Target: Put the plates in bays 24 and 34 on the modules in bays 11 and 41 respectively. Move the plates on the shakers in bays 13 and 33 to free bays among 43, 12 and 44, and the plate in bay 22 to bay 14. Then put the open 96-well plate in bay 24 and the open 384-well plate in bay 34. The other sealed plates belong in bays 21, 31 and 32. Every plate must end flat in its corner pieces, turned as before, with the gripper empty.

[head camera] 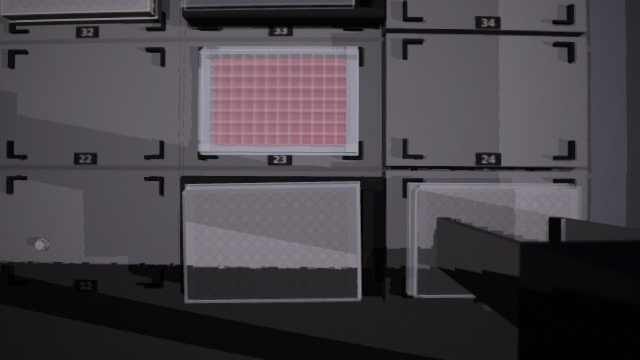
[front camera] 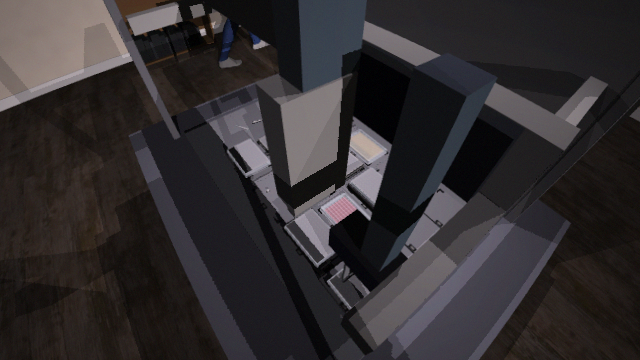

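Seen in the pictures: gripper, fingertip midpoint: (head camera: pixel 499 241) (front camera: pixel 361 291); robot's base, origin of the base link: (front camera: pixel 228 157).
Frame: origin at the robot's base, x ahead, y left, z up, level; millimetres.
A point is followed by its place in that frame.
Observation:
My gripper (front camera: pixel 351 276) (head camera: pixel 496 235) {x 556, y 43, z 29 mm} is above the sealed plate (head camera: pixel 462 200) {x 529, y 73, z 29 mm} in bay 14, turned crosswise. In the head view its jaws stand apart with no plate between them; in the front view its body hides one jaw. A sealed plate (front camera: pixel 310 237) {x 393, y 31, z 36 mm} (head camera: pixel 272 240) {x 392, y 45, z 37 mm} sits on the shaker in bay 13. The pink open 96-well plate (front camera: pixel 341 208) {x 366, y 150, z 14 mm} (head camera: pixel 280 100) {x 394, y 149, z 13 mm} lies flat in bay 23. Plates also show in bay 33 (front camera: pixel 367 185) {x 364, y 242, z 37 mm} (head camera: pixel 270 2) {x 389, y 216, z 30 mm} and bay 32 (head camera: pixel 80 7) {x 234, y 223, z 15 mm}. A cream plate (front camera: pixel 367 145) {x 239, y 368, z 14 mm} stands at the back. Bays 22, 24 and 12 hold no plate.
The parked pipetting stage (front camera: pixel 312 135) hides the deck's middle in the front view. A sealed plate (front camera: pixel 250 157) {x 77, y 45, z 33 mm} stands at the deck's far left. A small pale knob (head camera: pixel 42 244) {x 194, y 32, z 4 mm} is in bay 12. Black corner pieces and number labels mark the bays.

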